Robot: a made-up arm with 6 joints.
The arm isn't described. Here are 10 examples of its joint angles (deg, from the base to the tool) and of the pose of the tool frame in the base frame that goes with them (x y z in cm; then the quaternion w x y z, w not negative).
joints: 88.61 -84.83 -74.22 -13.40 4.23 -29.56
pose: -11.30 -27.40 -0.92 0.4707 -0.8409 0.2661 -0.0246
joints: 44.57 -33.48 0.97 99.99 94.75 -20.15
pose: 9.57 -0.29 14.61 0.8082 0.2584 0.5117 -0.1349
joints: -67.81 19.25 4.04 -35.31 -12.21 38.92
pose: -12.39 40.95 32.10 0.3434 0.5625 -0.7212 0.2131
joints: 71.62 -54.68 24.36 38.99 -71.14 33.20
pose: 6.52 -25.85 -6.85 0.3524 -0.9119 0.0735 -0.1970
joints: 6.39 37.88 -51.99 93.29 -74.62 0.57
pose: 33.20 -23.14 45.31 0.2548 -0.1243 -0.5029 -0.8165
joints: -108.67 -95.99 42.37 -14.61 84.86 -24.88
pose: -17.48 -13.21 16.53 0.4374 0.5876 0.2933 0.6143
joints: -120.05 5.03 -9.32 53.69 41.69 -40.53
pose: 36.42 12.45 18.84 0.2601 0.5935 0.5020 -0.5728
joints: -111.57 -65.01 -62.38 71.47 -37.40 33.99
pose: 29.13 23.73 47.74 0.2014 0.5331 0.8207 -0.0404
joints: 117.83 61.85 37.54 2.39 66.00 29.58
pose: 34.28 -33.63 11.39 0.6765 -0.7211 -0.1030 0.1081
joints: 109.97 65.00 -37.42 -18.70 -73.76 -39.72
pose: 12.89 15.52 64.32 0.8035 0.5154 0.0433 0.2947
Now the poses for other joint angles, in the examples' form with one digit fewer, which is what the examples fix.
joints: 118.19 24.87 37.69 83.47 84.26 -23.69
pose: 12.4 -9.2 11.8 0.645 -0.347 0.462 0.500
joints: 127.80 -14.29 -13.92 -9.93 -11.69 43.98
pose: 30.5 -36.4 21.6 0.335 -0.723 -0.439 -0.415
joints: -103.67 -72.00 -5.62 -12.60 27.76 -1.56
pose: 4.8 16.3 -21.7 0.446 -0.002 -0.493 0.747
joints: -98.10 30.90 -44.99 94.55 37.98 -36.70
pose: 20.4 -9.2 34.2 0.033 0.847 0.526 -0.074
